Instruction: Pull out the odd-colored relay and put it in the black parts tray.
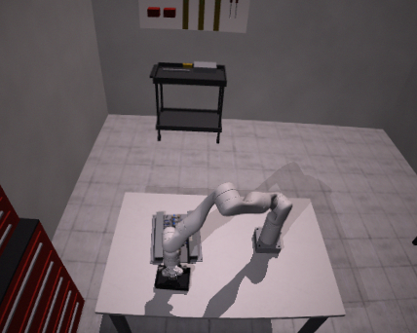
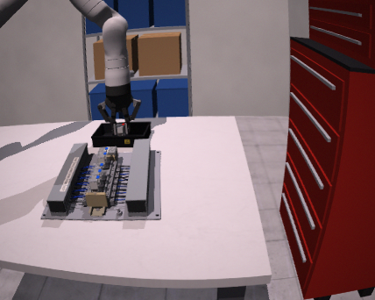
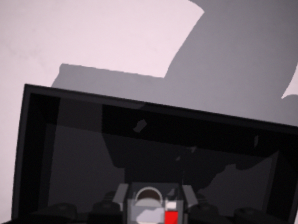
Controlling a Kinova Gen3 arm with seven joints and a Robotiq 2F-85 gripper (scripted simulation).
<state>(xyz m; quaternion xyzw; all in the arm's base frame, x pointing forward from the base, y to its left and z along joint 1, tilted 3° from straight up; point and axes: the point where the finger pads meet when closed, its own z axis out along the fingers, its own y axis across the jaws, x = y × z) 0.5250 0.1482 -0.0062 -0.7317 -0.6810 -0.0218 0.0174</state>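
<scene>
Right now my hand is 1 cm above the red-button relay. The rest, counted from my hand: black parts tray: 2 cm below.
</scene>
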